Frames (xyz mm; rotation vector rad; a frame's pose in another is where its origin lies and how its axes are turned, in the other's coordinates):
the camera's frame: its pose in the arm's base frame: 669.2 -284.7 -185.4 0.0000 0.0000 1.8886
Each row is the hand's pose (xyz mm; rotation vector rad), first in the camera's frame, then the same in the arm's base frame.
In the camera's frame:
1: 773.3 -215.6 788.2 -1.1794 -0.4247 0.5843
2: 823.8 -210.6 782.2 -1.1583 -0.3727 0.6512
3: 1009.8 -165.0 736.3 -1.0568 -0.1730 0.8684
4: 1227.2 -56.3 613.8 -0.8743 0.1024 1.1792
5: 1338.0 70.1 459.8 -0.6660 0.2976 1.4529
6: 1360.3 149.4 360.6 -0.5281 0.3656 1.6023
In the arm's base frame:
1: 632.4 517.2 602.8 -0.4400 -1.5252 2.1475
2: 611.8 563.7 596.8 -0.4841 -1.4845 2.2281
3: 510.4 726.1 550.9 -0.6434 -1.2850 2.5017
4: 339.2 898.6 428.4 0.8528 0.9282 -2.8754
5: 184.5 964.4 274.4 0.8231 0.4758 -2.7349
6: 102.2 960.8 175.2 0.7494 0.2640 -2.6419

